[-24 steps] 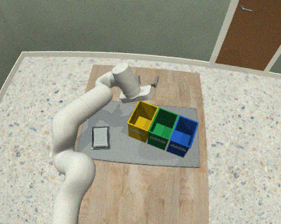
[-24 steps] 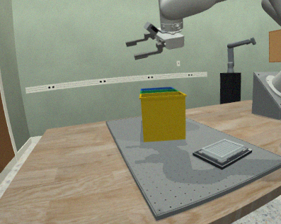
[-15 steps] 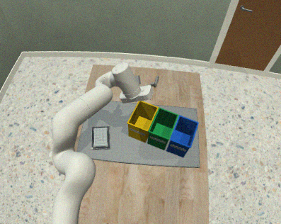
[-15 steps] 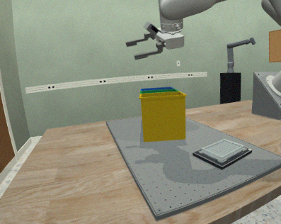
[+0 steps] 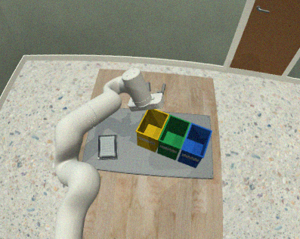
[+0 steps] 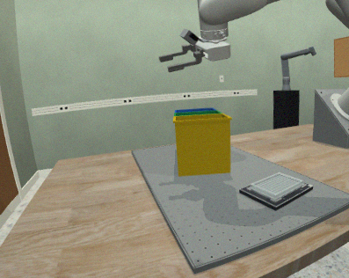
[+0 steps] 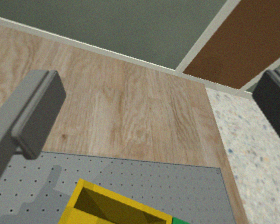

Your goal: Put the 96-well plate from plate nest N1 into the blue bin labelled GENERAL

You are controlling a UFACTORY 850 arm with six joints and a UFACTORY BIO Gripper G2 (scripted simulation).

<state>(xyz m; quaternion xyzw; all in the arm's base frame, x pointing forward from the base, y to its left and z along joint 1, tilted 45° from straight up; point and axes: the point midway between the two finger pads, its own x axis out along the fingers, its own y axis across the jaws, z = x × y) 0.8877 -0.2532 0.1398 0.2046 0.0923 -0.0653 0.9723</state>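
Now: the clear 96-well plate 170 mm behind my hand, 270 mm to the left of it and 340 mm below it. Round my hand: yellow bin 100 mm behind, 10 mm to the right, 270 mm below; blue bin 200 mm behind, 250 mm to the right, 270 mm below; green bin 150 mm behind, 130 mm to the right, 270 mm below.
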